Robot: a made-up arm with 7 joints.
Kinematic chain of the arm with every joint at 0, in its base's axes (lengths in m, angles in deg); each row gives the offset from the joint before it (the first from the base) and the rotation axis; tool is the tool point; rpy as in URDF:
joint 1: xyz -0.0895 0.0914 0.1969 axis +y
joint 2: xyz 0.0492 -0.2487 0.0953 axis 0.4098 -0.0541 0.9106
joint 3: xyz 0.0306 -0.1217 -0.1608 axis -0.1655 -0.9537 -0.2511
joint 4: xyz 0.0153 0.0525 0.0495 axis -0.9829 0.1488 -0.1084
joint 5: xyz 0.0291 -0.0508 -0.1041 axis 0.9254 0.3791 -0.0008
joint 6: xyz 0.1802 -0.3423 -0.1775 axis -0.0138 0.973 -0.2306
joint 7: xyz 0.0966 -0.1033 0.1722 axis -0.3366 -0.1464 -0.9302
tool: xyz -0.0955 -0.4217 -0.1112 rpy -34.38 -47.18 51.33
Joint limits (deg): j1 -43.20..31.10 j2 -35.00..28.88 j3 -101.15..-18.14 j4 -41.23..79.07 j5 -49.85..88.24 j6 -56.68..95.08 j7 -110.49..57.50
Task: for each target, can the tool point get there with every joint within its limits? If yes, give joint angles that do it. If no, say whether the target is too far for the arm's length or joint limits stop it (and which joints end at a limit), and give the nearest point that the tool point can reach.
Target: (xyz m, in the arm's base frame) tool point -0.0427 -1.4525 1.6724
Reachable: no: too far | nearest point -0.0293 -0.9454 1.0181 | short by 0.828 m
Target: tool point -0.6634 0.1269 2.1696
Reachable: no: too far | nearest point -0.1851 -0.0430 1.1796 | short by 1.113 m
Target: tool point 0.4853 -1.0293 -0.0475
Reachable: yes | joints -16.89 9.02 -40.94 -4.61 -26.24 68.73 -30.70
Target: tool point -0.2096 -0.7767 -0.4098
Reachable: yes | joints -26.64 -14.10 -63.04 -24.30 11.35 17.54 31.08
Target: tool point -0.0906 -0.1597 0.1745
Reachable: no: joint limits stop it (at a limit: joint 1, joint 2, joint 3, joint 4, joint 5, joint 7) | nearest point 0.4122 0.0222 0.2732 | short by 0.544 m
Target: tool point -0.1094 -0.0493 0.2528
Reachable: no: joint limits stop it (at a limit: joint 3, joint 4, joint 5, joint 7) | nearest point -0.2422 0.1298 0.6257 | short by 0.434 m
